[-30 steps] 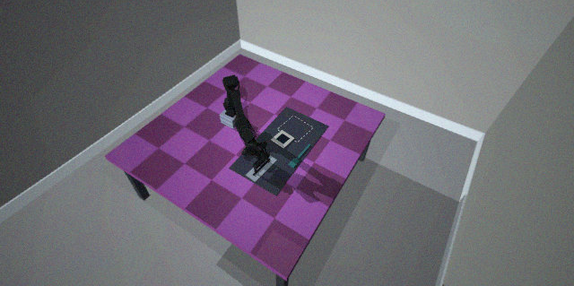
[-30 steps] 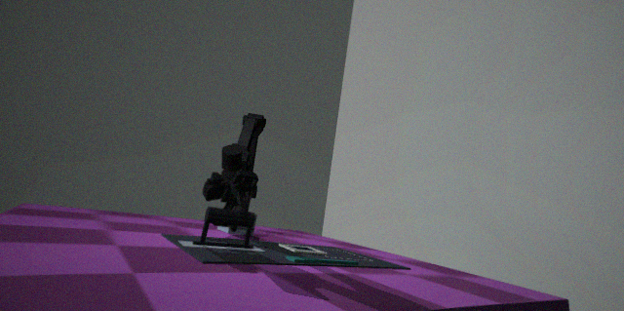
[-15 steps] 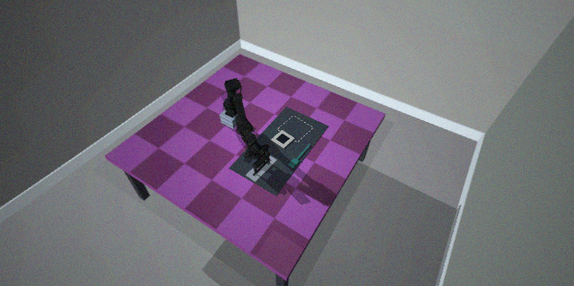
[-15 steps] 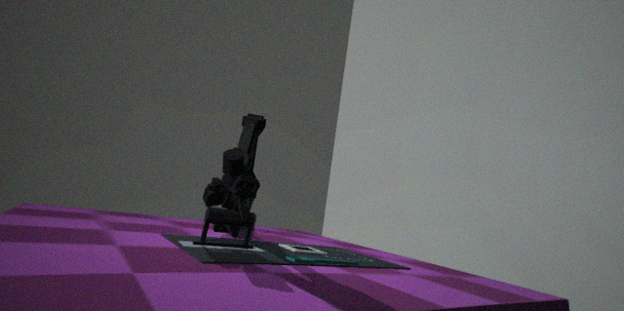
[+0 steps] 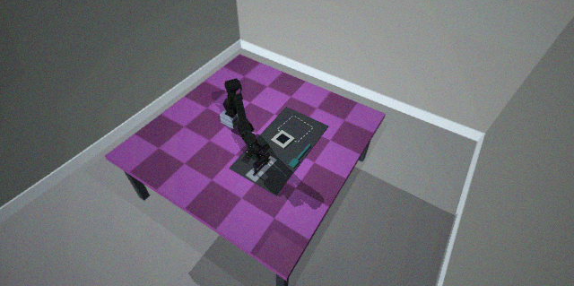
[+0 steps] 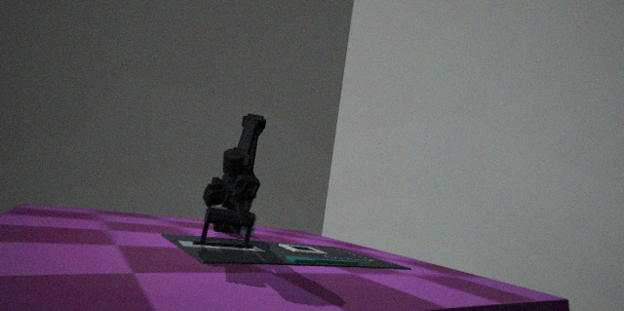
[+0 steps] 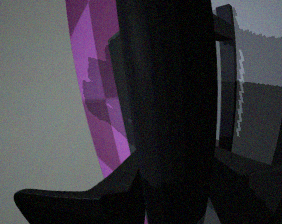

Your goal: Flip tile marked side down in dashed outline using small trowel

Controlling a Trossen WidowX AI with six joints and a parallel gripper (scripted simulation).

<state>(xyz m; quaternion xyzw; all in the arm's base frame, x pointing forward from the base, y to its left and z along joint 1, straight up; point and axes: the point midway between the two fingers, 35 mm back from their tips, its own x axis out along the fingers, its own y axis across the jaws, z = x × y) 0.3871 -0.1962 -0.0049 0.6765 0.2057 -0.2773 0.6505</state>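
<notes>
Now: the dark mat 190 mm to the left of my gripper tip, 70 mm below it and 10 mm behind it. From my gripper tip the other things lie so: tool-shaped bar (160 mm to the left, 120 mm ahead, 40 mm below); then trowel (30 mm behind, 10 mm below); then tile (240 mm to the left, 40 mm below, 40 mm behind).
</notes>
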